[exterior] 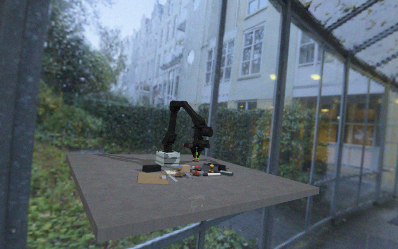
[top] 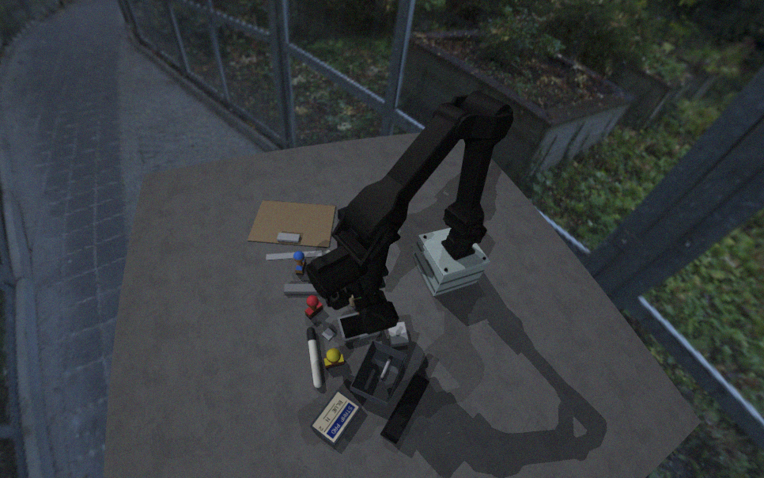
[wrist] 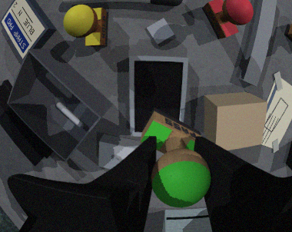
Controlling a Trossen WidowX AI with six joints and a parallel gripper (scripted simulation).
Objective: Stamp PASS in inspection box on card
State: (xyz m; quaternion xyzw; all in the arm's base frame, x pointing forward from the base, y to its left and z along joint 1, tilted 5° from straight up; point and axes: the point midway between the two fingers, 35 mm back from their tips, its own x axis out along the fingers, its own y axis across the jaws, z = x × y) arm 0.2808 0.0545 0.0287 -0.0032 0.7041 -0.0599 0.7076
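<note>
Now: gripper tip 9 cm above the ink pad, 1 cm to the right of it and 1 cm short of it. From my gripper tip the other things lie so: white block (8 cm below, 6 cm to the left, 6 cm behind); then green-knobbed stamp (right at my gripper tip); then tan box (8 cm to the right, 7 cm below, 2 cm behind).
</note>
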